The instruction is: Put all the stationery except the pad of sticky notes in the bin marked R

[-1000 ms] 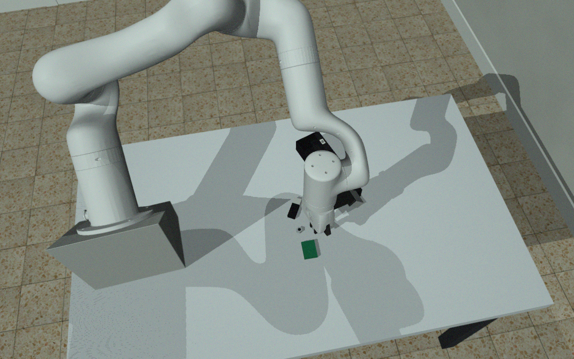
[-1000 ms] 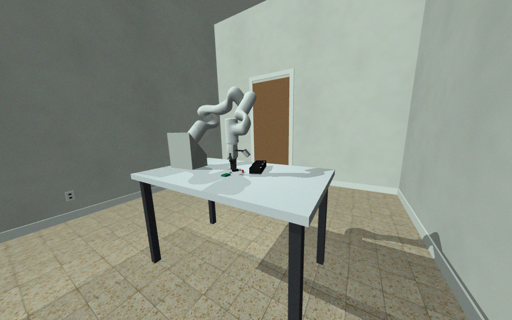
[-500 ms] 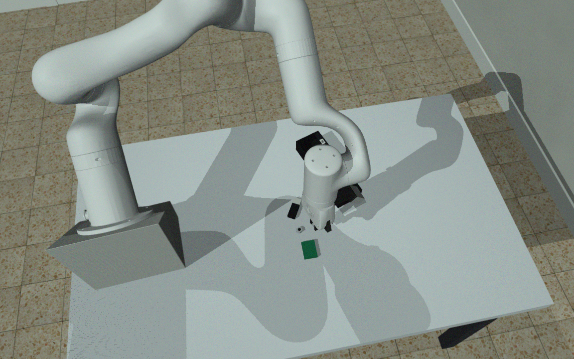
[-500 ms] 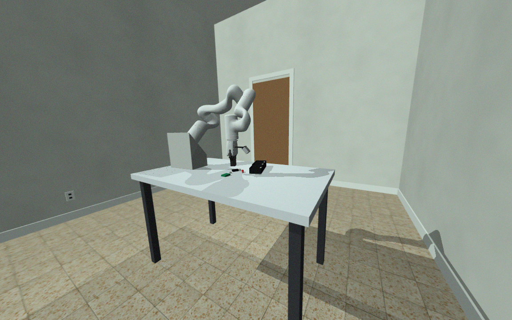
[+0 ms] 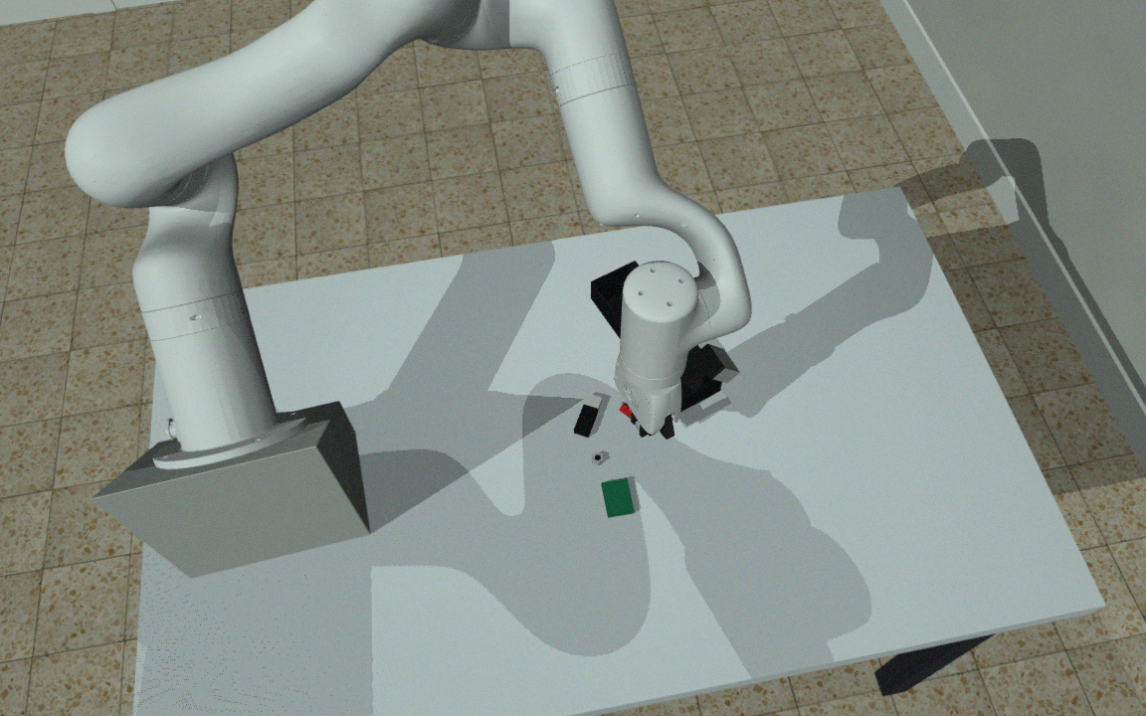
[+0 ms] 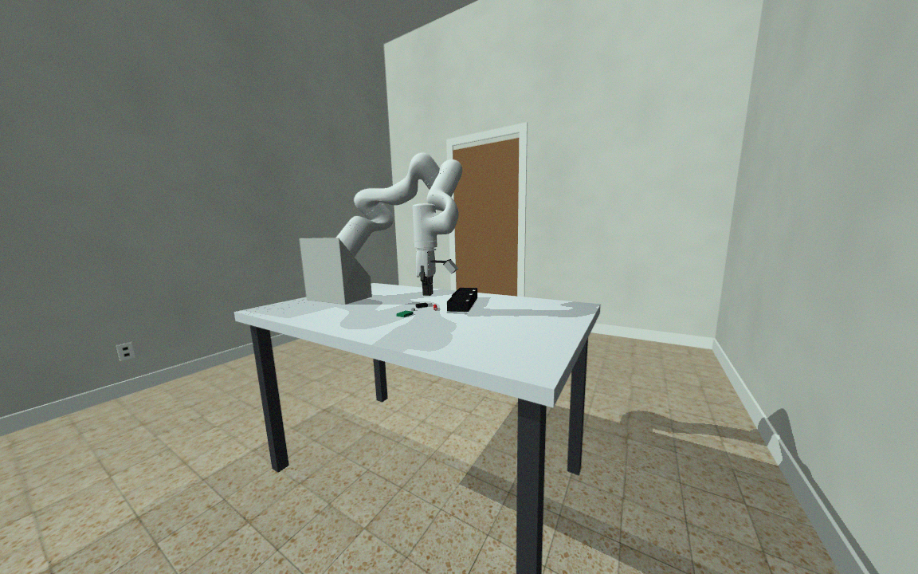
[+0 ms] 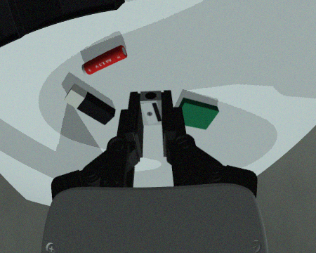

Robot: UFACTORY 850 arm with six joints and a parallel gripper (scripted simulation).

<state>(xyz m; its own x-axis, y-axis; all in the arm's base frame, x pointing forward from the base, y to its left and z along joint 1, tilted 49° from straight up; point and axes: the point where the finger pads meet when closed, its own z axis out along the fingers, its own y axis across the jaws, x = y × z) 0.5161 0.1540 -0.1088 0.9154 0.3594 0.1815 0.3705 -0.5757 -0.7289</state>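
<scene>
My hand is 7 cm past the black-and-white block, 6 cm to the right of it and 8 cm above it. Round my hand: grey piece (7 cm behind, 1 cm to the right, 8 cm below); then red cylinder (1 cm behind, 5 cm to the left, 8 cm below); then grey sharpener-like block (1 cm below).
</scene>
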